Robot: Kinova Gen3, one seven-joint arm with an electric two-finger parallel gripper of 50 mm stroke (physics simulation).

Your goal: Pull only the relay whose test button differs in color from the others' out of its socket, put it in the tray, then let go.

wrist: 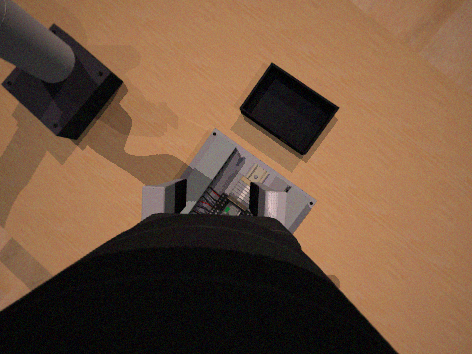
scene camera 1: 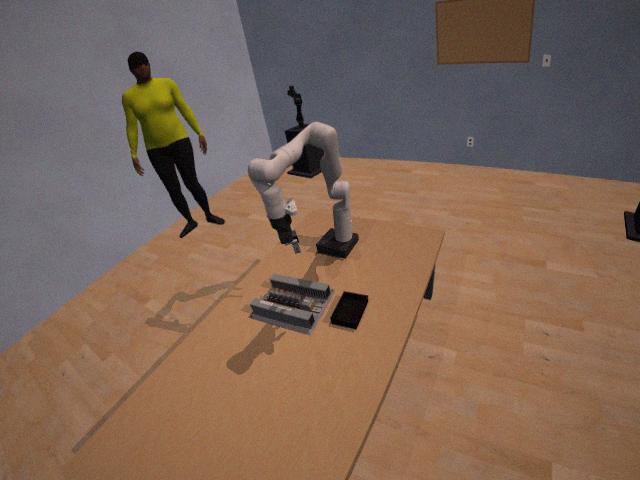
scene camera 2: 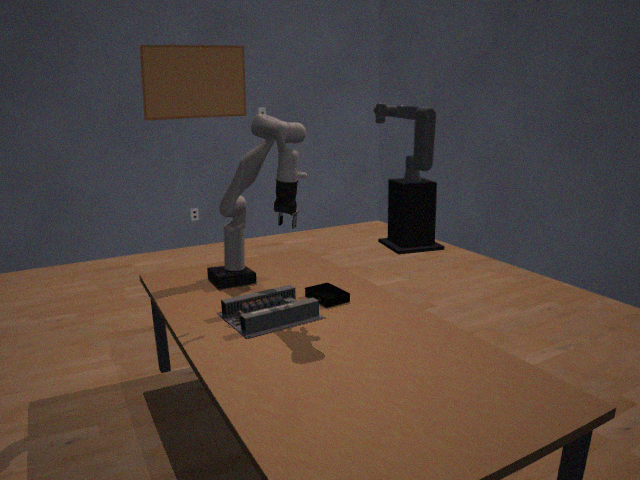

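Pixels of known places: gripper, fingertip midpoint: (wrist: 218, 194) (scene camera 1: 297, 247) (scene camera 2: 287, 226); arm's base, origin of the base link: (wrist: 54, 61) (scene camera 1: 343, 237) (scene camera 2: 234, 268).
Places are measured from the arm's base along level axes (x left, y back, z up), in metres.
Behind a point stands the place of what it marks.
Note:
The relay with a green button (wrist: 227, 210) @(x 0.106, y -0.469, z 0.022 m) sits in the socket row, seen in the wrist view below the gap between the fingers. The row of relays (scene camera 1: 284, 298) @(x 0.040, y -0.500, z -0.014 m) (scene camera 2: 259, 302) @(x 0.027, y -0.510, z 0.021 m) shows small orange spots in the scene views; single buttons are too small to tell there, and the gripper body hides most of the row in the wrist view. The black tray (scene camera 1: 349, 310) @(x 0.316, y -0.378, z -0.044 m) (scene camera 2: 327, 294) @(x 0.336, y -0.344, z -0.044 m) (wrist: 295, 112) @(x 0.338, y -0.394, z -0.044 m) lies beside the panel, and no relay shows in it in the wrist view. My gripper (scene camera 1: 295, 250) @(x 0.154, y -0.441, z 0.280 m) (scene camera 2: 287, 223) @(x 0.154, y -0.441, z 0.280 m) (wrist: 218, 194) @(x 0.154, y -0.441, z 0.280 m) is open and empty, high above the panel.
The grey panel (scene camera 1: 309, 329) @(x 0.238, y -0.552, z -0.044 m) (wrist: 301, 203) carries two raised grey ducts (scene camera 1: 281, 312) @(x 0.116, y -0.581, z 0.015 m) (scene camera 2: 280, 315) @(x 0.086, y -0.593, z -0.005 m) along the relay row. A beige terminal block (wrist: 242, 187) @(x 0.154, y -0.452, z -0.001 m) stands at the row's tray end. The arm's black base (scene camera 1: 337, 243) @(x 0.008, y -0.064, z 0.002 m) (scene camera 2: 231, 277) @(x -0.030, y -0.121, z -0.002 m) (wrist: 95, 102) @(x 0.012, y -0.113, z -0.019 m) stands behind the panel. A person (scene camera 1: 160, 116) stands beyond the table.

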